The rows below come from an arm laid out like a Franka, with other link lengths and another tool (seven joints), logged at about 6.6 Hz.
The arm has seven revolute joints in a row. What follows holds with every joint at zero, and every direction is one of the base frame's.
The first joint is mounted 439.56 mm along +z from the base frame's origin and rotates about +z.
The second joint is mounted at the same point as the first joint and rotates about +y.
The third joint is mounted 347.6 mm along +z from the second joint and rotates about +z.
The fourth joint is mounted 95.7 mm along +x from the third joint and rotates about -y.
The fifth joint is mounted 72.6 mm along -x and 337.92 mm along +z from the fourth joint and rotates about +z.
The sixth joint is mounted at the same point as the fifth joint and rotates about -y.
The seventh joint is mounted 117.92 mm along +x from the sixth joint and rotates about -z.
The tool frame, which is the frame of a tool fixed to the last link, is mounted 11 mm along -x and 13 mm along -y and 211.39 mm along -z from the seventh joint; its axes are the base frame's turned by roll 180, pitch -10.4 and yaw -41 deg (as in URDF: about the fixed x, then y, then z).
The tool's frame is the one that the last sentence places.
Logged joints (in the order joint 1, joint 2, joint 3, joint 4, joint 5, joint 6, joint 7), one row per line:
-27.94, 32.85, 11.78, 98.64, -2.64, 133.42, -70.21
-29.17, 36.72, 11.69, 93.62, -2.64, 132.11, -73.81
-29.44, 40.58, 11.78, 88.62, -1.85, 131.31, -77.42
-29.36, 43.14, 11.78, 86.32, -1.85, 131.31, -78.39
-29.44, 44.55, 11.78, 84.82, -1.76, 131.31, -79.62
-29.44, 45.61, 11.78, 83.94, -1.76, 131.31, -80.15
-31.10, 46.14, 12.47, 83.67, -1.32, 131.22, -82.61
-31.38, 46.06, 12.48, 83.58, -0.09, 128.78, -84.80
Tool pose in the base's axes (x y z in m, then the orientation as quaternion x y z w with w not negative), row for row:
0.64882, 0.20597, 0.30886, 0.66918, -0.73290, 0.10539, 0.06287
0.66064, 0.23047, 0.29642, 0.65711, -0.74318, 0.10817, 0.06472
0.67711, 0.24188, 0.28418, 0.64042, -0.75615, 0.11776, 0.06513
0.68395, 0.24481, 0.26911, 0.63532, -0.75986, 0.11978, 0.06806
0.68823, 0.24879, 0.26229, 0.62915, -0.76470, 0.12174, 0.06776
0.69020, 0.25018, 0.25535, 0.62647, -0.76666, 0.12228, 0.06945
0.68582, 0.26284, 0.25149, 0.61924, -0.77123, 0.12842, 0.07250
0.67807, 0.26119, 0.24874, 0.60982, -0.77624, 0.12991, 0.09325
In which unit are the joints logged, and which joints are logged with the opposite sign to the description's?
The joints are logged in degrees. Opposite sign: joint 1, joint 3, joint 4, joint 5, joint 7.
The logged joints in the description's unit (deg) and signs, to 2 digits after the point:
27.94, 32.85, -11.78, -98.64, 2.64, 133.42, 70.21
29.17, 36.72, -11.69, -93.62, 2.64, 132.11, 73.81
29.44, 40.58, -11.78, -88.62, 1.85, 131.31, 77.42
29.36, 43.14, -11.78, -86.32, 1.85, 131.31, 78.39
29.44, 44.55, -11.78, -84.82, 1.76, 131.31, 79.62
29.44, 45.61, -11.78, -83.94, 1.76, 131.31, 80.15
31.10, 46.14, -12.47, -83.67, 1.32, 131.22, 82.61
31.38, 46.06, -12.48, -83.58, 0.09, 128.78, 84.80

